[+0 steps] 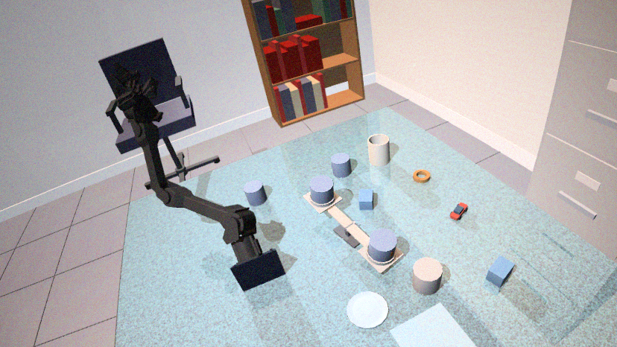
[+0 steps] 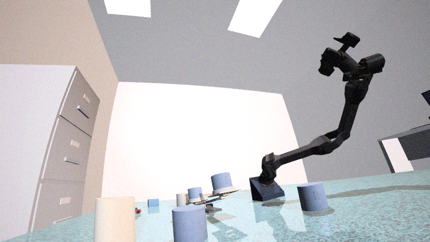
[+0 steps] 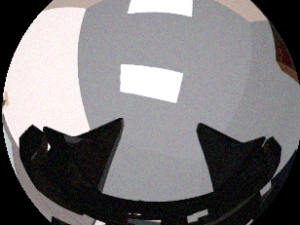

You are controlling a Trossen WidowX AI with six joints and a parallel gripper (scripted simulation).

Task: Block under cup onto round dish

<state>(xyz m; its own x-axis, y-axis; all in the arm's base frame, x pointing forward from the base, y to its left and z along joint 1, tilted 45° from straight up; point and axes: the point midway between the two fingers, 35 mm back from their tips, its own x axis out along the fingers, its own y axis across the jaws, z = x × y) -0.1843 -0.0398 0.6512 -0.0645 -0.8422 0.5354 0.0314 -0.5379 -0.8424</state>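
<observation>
My gripper tip is 580 mm short of the block, 540 mm above it and 510 mm to the left of it. From my gripper tip the other things lie so: small red car 870 mm ahead, 570 mm below, 460 mm to the right; then small balance 560 mm below, 540 mm ahead, 380 mm to the right; then white round dish 640 mm to the right, 580 mm below, 480 mm ahead.
</observation>
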